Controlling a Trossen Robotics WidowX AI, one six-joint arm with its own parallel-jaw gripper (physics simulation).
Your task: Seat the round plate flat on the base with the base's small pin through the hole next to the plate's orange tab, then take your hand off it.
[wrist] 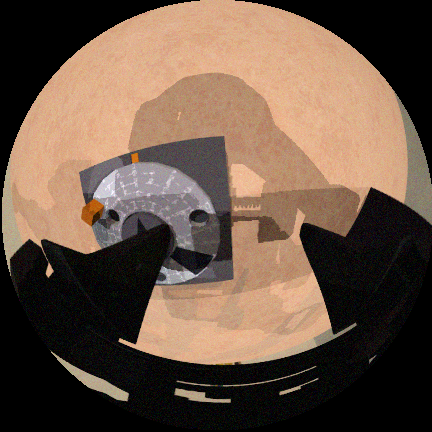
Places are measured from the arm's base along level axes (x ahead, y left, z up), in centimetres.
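Pixels of known places: gripper, fingertip midpoint: (pixel 237 230).
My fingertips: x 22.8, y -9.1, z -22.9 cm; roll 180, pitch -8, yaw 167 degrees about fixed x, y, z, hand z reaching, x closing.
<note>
Ahead of a thing's pixels: the offset from my fingertips to its top centre. "spot": to the spot under its first point. Level surfaces: height alone.
The round plate {dx +6.3, dy -0.6, dz +0.8 cm} (pixel 145 180), grey and mottled with a large central opening, lies on the square dark grey base {dx +6.3, dy -0.6, dz -0.5 cm} (pixel 210 160) left of the middle. Its orange tab {dx +9.4, dy -4.0, dz +0.8 cm} (pixel 92 212) points left, at the base's left edge, with a dark hole {spot: dx +9.0, dy -2.9, dz -1.5 cm} (pixel 111 215) beside it. Another hole {spot: dx +2.2, dy -0.7, dz -2.1 cm} (pixel 199 216) shows on the plate's right side. I cannot make out the small pin, nor tell whether the plate sits fully flat. My gripper (pixel 237 230) is open and empty. Its left finger overlaps the view of the plate's lower left part and hides it; the right finger stands right of the base.
A small orange mark {spot: dx +5.3, dy -6.2, dz -1.9 cm} (pixel 135 158) is on the base's top edge in view, apart from the tab. The base rests on a light wood-coloured table top {dz -4.5 cm} (pixel 310 90). The arm's shadows fall across the table and part of the plate. The table's edge shows at the far right.
</note>
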